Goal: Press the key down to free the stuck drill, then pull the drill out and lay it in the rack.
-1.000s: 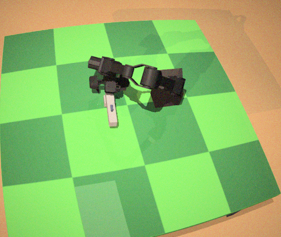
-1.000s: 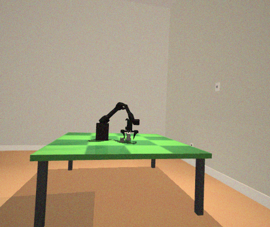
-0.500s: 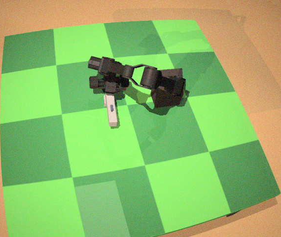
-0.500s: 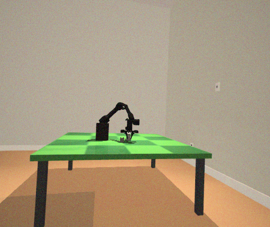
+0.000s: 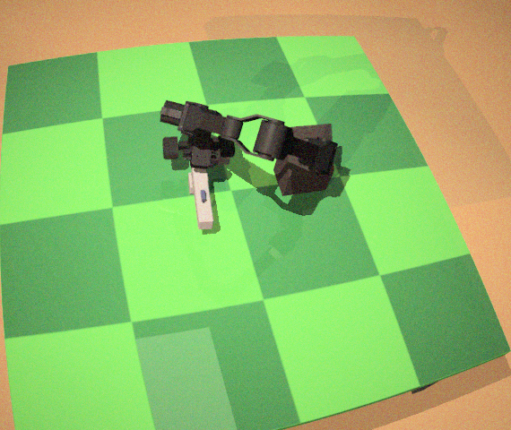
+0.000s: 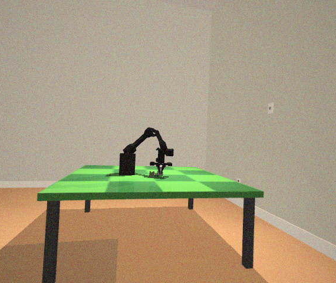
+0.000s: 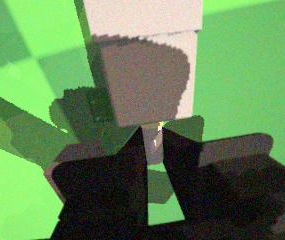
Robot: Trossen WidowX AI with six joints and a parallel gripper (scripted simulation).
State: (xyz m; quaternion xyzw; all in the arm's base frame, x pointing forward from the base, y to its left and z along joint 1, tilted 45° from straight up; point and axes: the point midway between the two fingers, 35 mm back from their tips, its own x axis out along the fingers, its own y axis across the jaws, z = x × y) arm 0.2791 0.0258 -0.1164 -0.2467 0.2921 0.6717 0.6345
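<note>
The drill is 6 cm to the left of my gripper tip and 3 cm above it. The rest, counted from my gripper tip: blue key 14 cm to the left, 4 cm above; rack 8 cm behind, 5 cm to the right; steel block 12 cm to the left, 3 cm above.
</note>
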